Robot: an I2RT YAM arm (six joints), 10 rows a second.
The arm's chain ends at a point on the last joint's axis. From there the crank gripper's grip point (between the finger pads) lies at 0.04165 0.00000 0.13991 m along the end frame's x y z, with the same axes.
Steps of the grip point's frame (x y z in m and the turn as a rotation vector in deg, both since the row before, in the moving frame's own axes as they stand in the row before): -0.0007, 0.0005, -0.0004, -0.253, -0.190, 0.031; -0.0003, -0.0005, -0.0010, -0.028, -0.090, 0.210; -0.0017, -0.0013, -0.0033, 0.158, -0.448, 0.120; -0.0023, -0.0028, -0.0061, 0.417, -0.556, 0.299; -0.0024, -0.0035, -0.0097, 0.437, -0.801, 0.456; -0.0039, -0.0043, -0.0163, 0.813, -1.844, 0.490
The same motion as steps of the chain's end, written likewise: -0.0002, -0.0001, -0.0005, -0.253, -0.190, 0.031; -0.0001, -0.0007, -0.0011, -0.028, -0.090, 0.210; -0.0006, -0.0010, -0.0036, 0.158, -0.448, 0.120; -0.0009, -0.0020, -0.0065, 0.417, -0.556, 0.299; -0.0004, -0.0028, -0.0103, 0.437, -0.801, 0.456; 0.0006, -0.0026, -0.0176, 0.813, -1.844, 0.490
